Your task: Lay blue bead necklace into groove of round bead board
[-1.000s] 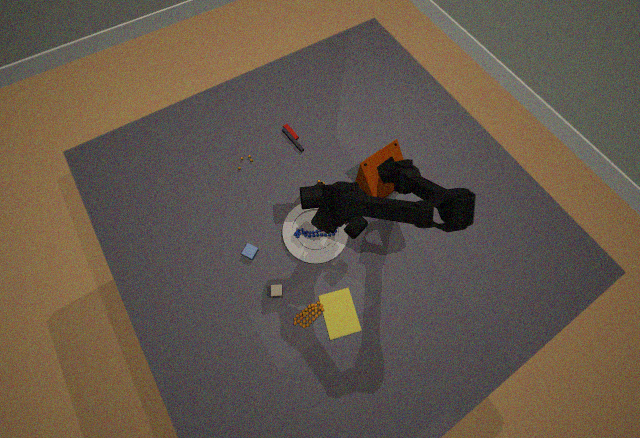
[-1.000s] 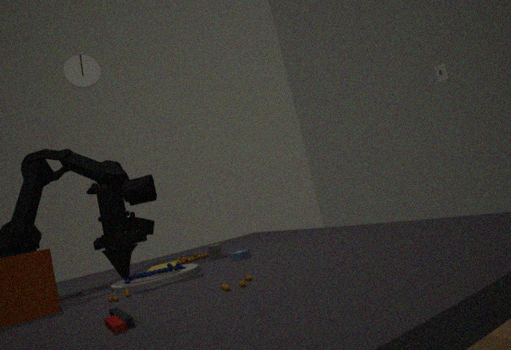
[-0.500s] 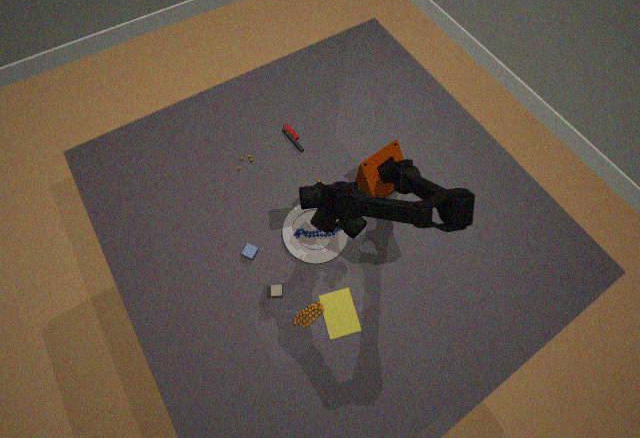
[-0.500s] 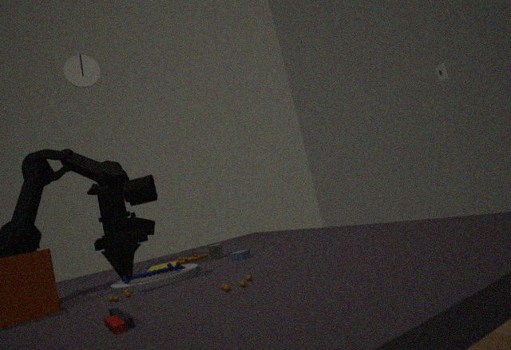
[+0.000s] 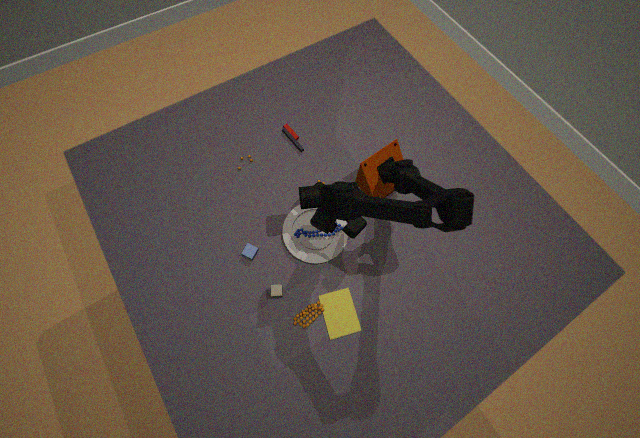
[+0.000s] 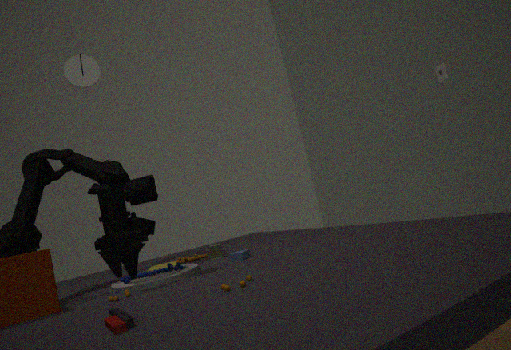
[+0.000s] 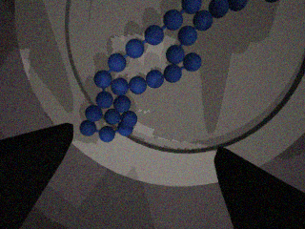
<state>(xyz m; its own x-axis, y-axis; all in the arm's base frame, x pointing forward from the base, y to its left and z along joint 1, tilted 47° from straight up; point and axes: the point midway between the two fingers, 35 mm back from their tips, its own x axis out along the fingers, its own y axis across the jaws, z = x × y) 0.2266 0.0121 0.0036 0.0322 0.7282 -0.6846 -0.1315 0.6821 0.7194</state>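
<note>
My gripper tip is now 60 mm short of the round white bead board, 10 mm to the left of it and 10 mm above it. Also, from my gripper tip: cream cube (260 mm ahead, 70 mm to the left); yellow sheet (160 mm ahead, 220 mm to the left, 20 mm below); light blue cube (250 mm ahead, 80 mm to the right, 10 mm below).
</note>
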